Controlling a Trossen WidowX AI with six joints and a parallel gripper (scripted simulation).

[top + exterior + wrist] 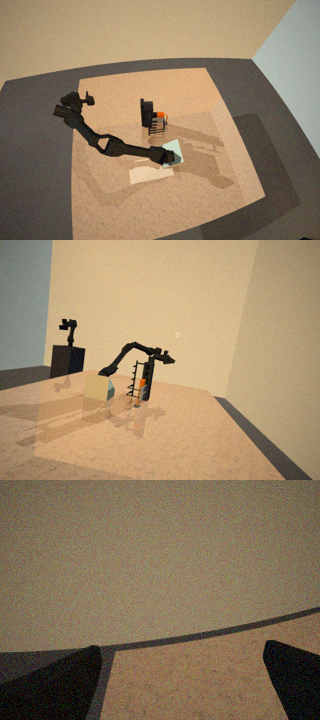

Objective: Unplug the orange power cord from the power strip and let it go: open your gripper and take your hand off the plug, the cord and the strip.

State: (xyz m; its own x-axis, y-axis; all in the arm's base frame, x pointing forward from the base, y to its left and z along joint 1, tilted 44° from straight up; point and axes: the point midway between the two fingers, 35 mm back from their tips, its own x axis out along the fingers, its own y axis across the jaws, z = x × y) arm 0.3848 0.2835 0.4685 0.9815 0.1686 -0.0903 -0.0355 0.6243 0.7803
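Right now the orange plug is 14 cm behind my gripper tip, 48 cm to the right of it and 11 cm below it.
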